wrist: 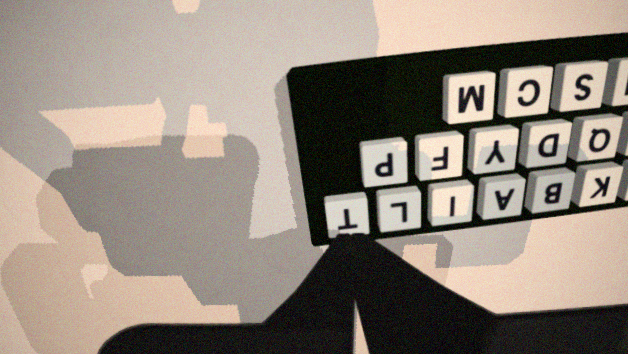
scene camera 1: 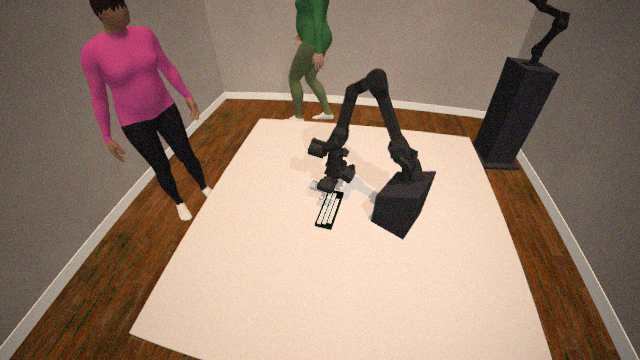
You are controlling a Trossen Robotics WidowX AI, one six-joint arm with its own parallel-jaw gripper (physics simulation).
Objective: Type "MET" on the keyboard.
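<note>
The black keyboard with white letter keys lies on the white table top; its letters appear upside down in the wrist view. The T key is at the keyboard's near left corner there. My gripper is shut and empty. Its joined fingertips overlap the lower edge of the T key in the wrist view; whether they press it I cannot tell. The M key stands in the far row, up and right of the tips. The E key does not show in the wrist view. In the scene view the gripper is over the keyboard's far end, its tips hidden.
The white table top surrounds the keyboard. The arm's dark base block stands right of the keyboard. A person in pink stands at the left, one in green behind. A dark pedestal with another arm stands at the back right.
</note>
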